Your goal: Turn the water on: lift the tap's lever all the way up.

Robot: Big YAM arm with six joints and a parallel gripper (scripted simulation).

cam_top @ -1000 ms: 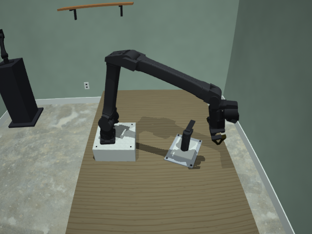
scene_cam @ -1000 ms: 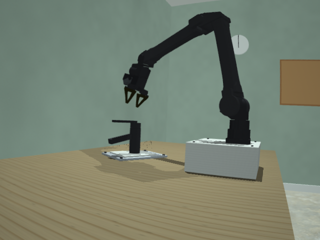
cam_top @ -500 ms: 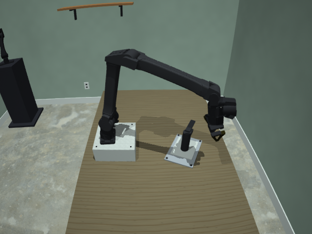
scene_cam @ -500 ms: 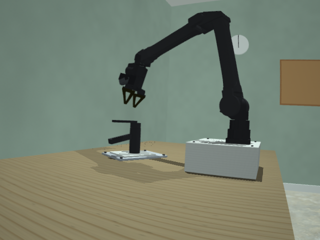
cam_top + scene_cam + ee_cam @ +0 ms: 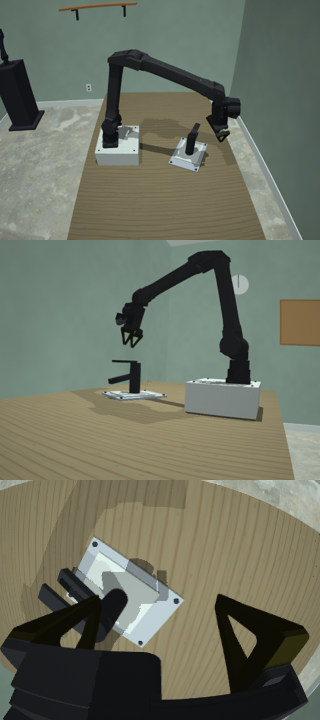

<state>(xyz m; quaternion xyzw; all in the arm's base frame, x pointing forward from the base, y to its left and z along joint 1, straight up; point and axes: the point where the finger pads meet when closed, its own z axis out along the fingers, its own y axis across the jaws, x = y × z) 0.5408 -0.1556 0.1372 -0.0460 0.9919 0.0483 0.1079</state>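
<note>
The lever lies 7 cm behind my hand, 15 cm to the left of it and 8 cm below it. From my hand the other things lie so: black tap 8 cm behind, 12 cm to the left, 13 cm below.
</note>
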